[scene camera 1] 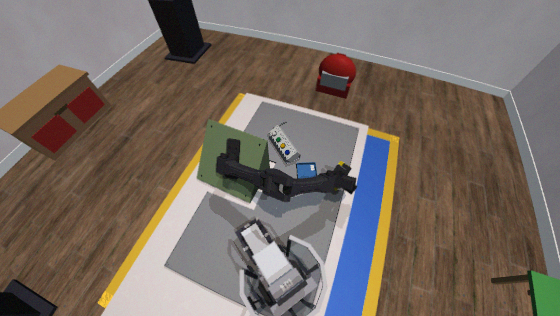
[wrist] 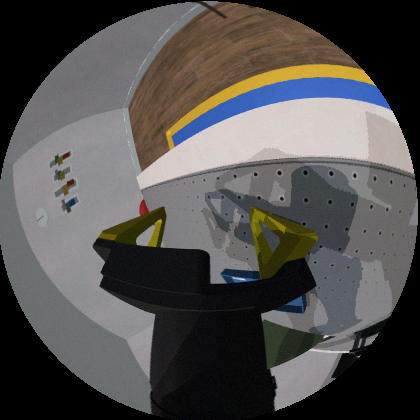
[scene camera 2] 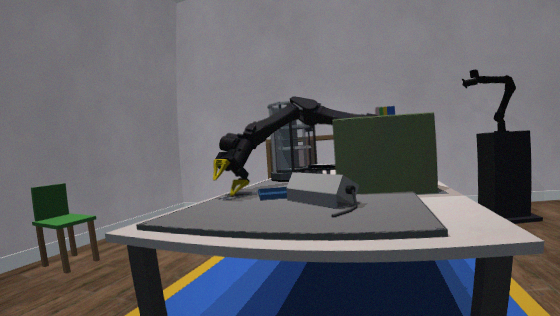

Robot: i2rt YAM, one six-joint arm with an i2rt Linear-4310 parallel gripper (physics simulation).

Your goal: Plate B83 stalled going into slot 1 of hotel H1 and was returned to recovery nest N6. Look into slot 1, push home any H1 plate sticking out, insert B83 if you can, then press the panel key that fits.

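Seen in the pictures: gripper, fingertip midpoint: (wrist: 207, 210) (scene camera 2: 222, 188); arm's base at its link origin: (scene camera 1: 233, 158) (scene camera 2: 379, 148).
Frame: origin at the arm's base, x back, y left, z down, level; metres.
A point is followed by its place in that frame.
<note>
My gripper (scene camera 1: 339, 176) @(y 0.131, x -0.545, z 0.103 m) (scene camera 2: 224, 186) @(y 0.131, x -0.545, z 0.103 m) (wrist: 207, 210) @(y 0.131, x -0.545, z 0.103 m) is open and empty, its yellow fingers apart above the perforated grey board near the table's long edge. A blue tray (scene camera 1: 306, 170) @(y 0.121, x -0.360, z 0.137 m) (scene camera 2: 272, 193) @(y 0.045, x -0.391, z 0.139 m) (wrist: 295, 304) @(y 0.020, x -0.349, z 0.136 m) with a small white label lies beside the arm, partly hidden by the gripper in the wrist view. The grey key panel (scene camera 1: 284, 144) @(y 0.206, x -0.208, z 0.066 m) (scene camera 2: 317, 189) @(y 0.287, x -0.201, z 0.095 m) shows green, yellow, blue and pale keys in scene camera 1. A tower with clear walls and shelves (scene camera 1: 287, 287) @(y -0.465, x -0.413, z -0.231 m) (scene camera 2: 281, 176) @(y -0.331, x -0.441, z 0.114 m) stands farther along the table. Its slot 1, plate B83 and nest N6 cannot be told apart.
A green upright board (scene camera 1: 232, 135) @(y 0.081, x 0.022, z -0.081 m) (scene camera 2: 385, 155) @(y 0.109, x 0.007, z 0.022 m) stands beside the arm's base. A long device with white blocks (scene camera 1: 270, 260) @(y -0.407, x -0.343, z -0.188 m) adjoins the tower. The panel's cable (scene camera 2: 345, 212) @(y 0.399, x -0.126, z 0.136 m) lies on the grey board. A black pedestal (scene camera 2: 502, 175) carries another arm away from the table.
</note>
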